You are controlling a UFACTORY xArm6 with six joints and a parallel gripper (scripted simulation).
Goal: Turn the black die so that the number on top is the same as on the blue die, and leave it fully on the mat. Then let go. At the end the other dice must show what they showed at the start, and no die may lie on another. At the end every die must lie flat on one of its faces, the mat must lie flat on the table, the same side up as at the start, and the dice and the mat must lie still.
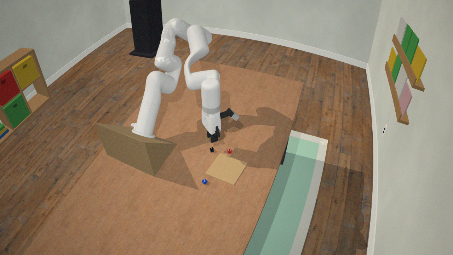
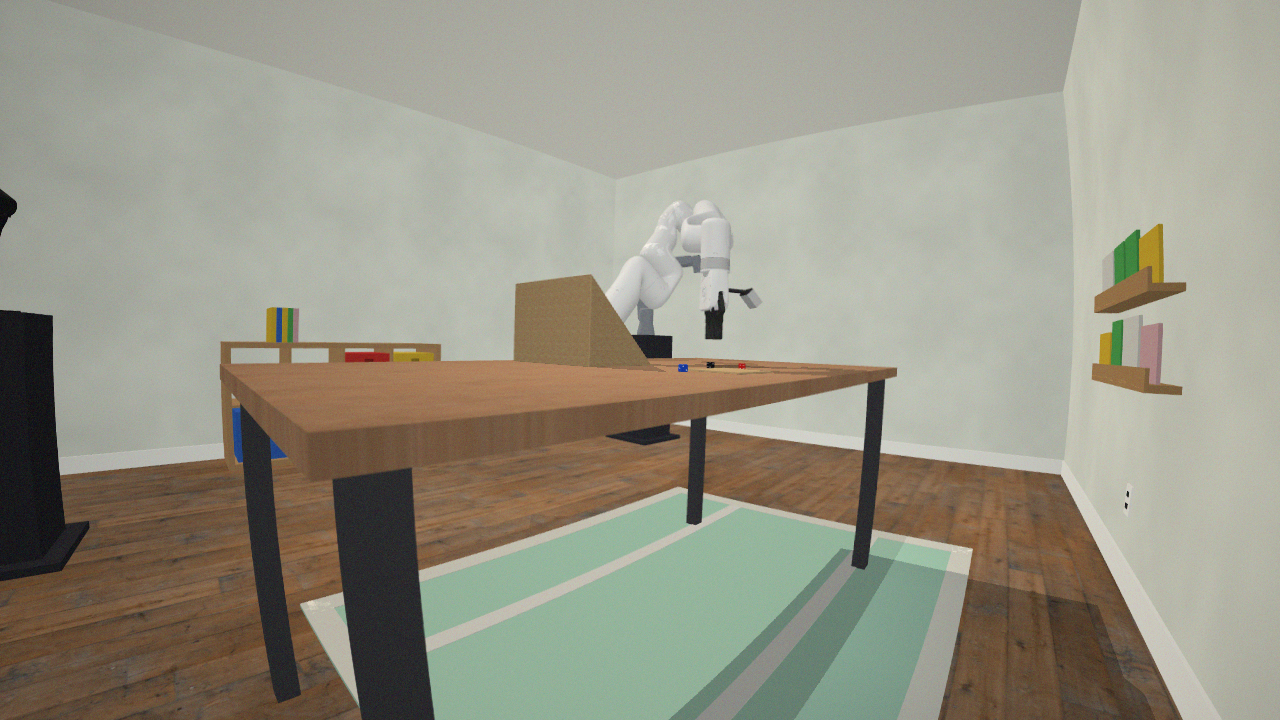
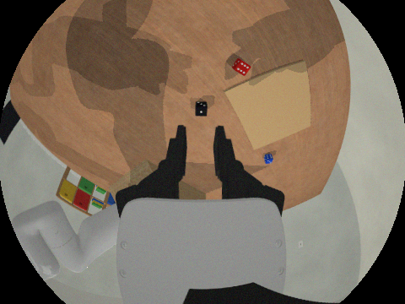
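The black die lies 1 cm to the right of my hand and 9 cm below it. From my hand the other things lie so: blue die 5 cm ahead, 19 cm to the right, 9 cm below; then tan mat 10 cm ahead, 8 cm to the right, 9 cm below; then red die 7 cm ahead, 2 cm to the left, 9 cm below.
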